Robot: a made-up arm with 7 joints. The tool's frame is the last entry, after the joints. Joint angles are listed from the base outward. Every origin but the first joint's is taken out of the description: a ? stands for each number. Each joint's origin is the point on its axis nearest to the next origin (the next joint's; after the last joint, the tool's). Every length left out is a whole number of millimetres.
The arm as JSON. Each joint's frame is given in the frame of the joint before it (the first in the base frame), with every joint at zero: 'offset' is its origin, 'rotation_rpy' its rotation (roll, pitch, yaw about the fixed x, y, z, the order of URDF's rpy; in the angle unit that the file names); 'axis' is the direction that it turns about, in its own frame. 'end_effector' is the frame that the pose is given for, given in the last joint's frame.
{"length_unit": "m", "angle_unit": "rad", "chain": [
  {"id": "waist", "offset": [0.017, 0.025, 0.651], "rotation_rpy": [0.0, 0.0, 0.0], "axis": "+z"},
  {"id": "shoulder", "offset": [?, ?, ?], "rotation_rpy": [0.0, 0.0, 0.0], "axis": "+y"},
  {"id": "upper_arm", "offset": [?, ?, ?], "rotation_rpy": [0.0, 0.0, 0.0], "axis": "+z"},
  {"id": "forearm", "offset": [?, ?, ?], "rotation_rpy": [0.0, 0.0, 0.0], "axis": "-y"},
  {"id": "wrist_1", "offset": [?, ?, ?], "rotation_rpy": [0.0, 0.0, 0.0], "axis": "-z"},
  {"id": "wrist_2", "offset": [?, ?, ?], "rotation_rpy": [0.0, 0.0, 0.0], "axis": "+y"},
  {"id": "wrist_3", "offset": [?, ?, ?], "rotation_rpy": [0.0, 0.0, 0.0], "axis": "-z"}
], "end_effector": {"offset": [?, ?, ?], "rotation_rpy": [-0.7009, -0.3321, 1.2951]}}
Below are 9 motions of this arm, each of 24 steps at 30 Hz.
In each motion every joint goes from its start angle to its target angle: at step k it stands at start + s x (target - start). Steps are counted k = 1, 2, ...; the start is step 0. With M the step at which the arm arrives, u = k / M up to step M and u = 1 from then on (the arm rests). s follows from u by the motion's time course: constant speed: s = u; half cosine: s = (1 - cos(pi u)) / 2; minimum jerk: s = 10 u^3 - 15 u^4 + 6 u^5.
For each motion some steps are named. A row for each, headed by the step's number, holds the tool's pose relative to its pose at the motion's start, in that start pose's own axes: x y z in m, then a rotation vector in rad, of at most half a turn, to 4 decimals.
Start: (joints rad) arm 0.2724 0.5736 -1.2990 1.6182 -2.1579 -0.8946 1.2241
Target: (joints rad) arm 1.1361 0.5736 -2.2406 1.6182 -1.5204 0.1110 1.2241
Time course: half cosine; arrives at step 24
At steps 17, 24:
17: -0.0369 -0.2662 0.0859 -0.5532 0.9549 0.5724
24: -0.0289 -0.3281 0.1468 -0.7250 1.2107 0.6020

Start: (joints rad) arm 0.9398 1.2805 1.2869 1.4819 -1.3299 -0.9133 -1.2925
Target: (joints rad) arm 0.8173 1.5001 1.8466 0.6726 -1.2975 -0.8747 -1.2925
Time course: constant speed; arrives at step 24
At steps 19, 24:
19: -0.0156 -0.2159 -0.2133 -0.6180 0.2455 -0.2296
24: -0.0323 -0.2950 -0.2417 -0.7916 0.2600 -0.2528

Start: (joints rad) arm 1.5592 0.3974 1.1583 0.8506 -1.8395 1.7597 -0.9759
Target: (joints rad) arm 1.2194 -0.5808 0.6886 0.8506 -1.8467 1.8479 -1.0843
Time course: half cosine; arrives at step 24
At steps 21, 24:
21: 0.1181 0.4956 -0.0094 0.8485 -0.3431 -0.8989
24: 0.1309 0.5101 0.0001 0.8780 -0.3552 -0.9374

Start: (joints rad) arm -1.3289 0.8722 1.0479 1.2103 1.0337 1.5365 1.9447
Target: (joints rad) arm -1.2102 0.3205 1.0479 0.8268 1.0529 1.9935 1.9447
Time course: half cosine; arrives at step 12
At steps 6, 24:
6: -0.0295 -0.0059 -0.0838 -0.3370 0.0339 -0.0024
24: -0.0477 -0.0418 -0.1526 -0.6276 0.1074 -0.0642

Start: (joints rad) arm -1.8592 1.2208 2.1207 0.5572 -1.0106 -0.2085 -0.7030
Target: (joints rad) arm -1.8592 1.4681 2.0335 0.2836 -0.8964 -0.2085 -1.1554
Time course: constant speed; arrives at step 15
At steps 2, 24:
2: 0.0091 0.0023 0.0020 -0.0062 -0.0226 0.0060
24: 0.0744 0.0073 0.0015 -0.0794 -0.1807 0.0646

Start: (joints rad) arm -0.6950 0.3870 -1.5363 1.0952 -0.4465 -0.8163 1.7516
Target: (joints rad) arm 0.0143 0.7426 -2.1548 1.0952 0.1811 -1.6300 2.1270
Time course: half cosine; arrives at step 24
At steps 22, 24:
22: 0.2663 -0.0243 0.1216 0.2331 -0.7017 -1.1180
24: 0.2705 -0.0260 0.1247 0.2413 -0.7165 -1.1392

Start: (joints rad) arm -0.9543 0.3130 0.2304 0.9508 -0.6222 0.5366 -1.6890
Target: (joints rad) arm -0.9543 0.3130 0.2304 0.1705 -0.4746 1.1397 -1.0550
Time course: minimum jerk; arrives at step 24
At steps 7, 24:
7: 0.0399 0.0092 -0.0583 -0.0529 -0.1113 -0.1772
24: 0.3620 -0.0124 -0.2552 0.1078 -0.7551 -1.1283

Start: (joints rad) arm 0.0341 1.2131 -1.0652 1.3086 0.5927 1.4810 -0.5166
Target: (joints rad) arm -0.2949 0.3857 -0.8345 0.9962 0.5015 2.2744 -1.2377
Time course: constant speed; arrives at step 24
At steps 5, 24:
5: -0.0054 0.0254 0.0145 0.2247 -0.2419 -0.0433
24: -0.0135 0.0887 0.1406 0.8048 -1.3680 0.0038

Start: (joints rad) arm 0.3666 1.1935 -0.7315 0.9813 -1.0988 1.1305 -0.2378
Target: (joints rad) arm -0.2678 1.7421 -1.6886 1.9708 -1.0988 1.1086 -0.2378
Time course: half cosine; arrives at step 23
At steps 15, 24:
15: -0.3108 0.3052 -0.0500 0.4537 0.4978 -0.3293
24: -0.3790 0.3500 -0.0106 0.6084 0.7170 -0.1999

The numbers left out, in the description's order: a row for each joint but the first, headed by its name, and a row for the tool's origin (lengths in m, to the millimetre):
shoulder: 0.023 0.01 0.0
upper_arm: 0.016 0.0 0.209
forearm: 0.082 -0.007 0.0
wrist_1: 0.076 0.0 -0.424
wrist_2: 0.006 -0.004 0.0
wrist_3: 0.075 0.0 -0.083
tool: 0.001 0.025 0.0

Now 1 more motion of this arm.
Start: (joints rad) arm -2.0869 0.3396 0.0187 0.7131 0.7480 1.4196 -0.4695
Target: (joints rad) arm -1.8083 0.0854 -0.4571 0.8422 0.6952 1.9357 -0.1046
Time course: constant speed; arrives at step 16
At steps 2, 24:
2: 0.0134 -0.0050 0.0176 -0.0008 0.0147 -0.0324
24: 0.1006 -0.0021 0.1530 0.0543 0.0972 -0.2298

